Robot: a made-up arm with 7 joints.
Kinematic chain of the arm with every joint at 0, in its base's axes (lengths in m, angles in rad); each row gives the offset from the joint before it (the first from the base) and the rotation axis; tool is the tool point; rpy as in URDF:
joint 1: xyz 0 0 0.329 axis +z
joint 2: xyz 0 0 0 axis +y
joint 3: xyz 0 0 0.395 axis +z
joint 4: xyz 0.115 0 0 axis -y
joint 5: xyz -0.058 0 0.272 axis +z
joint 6: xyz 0 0 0 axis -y
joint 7: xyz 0.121 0 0 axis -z
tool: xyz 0 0 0 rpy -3.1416 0 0
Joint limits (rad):
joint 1: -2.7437..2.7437
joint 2: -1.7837..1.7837
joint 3: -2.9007..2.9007
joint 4: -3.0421..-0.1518
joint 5: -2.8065..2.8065
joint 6: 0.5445..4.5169
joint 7: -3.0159..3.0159
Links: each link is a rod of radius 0.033 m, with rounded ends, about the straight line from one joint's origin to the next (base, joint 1, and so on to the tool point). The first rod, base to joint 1, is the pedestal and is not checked.
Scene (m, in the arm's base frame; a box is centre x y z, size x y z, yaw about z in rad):
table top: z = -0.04
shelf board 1: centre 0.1 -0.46 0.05 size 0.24 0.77 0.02 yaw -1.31
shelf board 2: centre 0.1 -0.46 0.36 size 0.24 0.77 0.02 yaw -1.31
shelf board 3: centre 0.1 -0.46 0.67 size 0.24 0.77 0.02 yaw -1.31
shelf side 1: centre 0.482 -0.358 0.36 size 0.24 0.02 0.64 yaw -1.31
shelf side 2: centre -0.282 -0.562 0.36 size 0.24 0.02 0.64 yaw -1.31
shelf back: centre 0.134 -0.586 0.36 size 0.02 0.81 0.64 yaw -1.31
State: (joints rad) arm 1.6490 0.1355 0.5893 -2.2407 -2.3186 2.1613 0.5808
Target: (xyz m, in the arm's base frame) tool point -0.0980 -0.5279 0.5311
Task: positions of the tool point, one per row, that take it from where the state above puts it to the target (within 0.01 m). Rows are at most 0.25 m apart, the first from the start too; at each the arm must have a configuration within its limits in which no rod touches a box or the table.
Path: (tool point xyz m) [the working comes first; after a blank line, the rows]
Joints at the target: 0.3070 -1.3177 -1.3462 -1.9115 -2.4075 1.8653 0.5808
Straight joint move there: touches shelf board 3.

1: -0.1180 0.3768 0.5309
2: 0.0573 0.3274 0.6094
3: 0.1708 0.1862 0.6722
4: 0.1884 0.0030 0.7014
5: 0.1126 -0.1627 0.6865
6: -0.0209 -0.2661 0.6266
7: -0.1605 -0.2935 0.5311
8: -0.1393 -0.4188 0.5334
9: -0.0980 -0.5279 0.5311

